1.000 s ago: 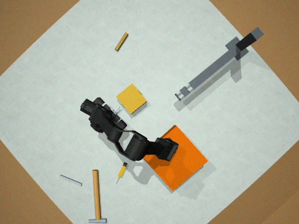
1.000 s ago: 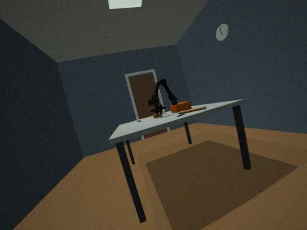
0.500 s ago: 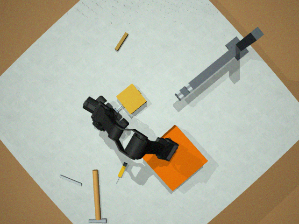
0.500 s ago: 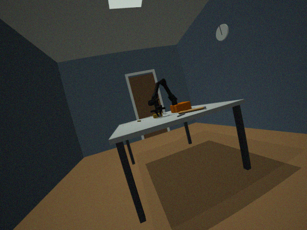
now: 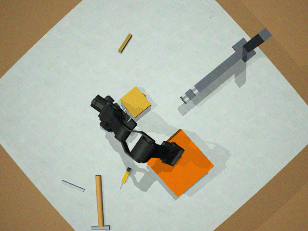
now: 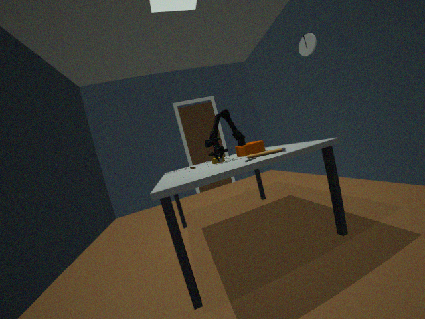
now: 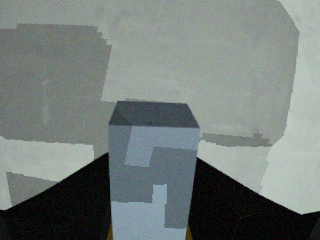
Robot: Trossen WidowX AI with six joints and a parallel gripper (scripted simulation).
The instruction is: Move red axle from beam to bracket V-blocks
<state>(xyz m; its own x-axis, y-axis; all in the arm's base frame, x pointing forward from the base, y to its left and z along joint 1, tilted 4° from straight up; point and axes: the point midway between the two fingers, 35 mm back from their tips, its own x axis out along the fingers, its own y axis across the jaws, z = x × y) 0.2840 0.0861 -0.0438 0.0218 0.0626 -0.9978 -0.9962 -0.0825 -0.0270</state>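
Right now the yellow beam is 90 mm to the right of my gripper tip and 10 mm above it. Round my gripper tip: yellow-handled screwdriver (250 mm behind, 180 mm to the left, 10 mm below); light blue block (20 mm to the right, 10 mm above); tan stick (250 mm ahead, 240 mm to the right, 10 mm below).
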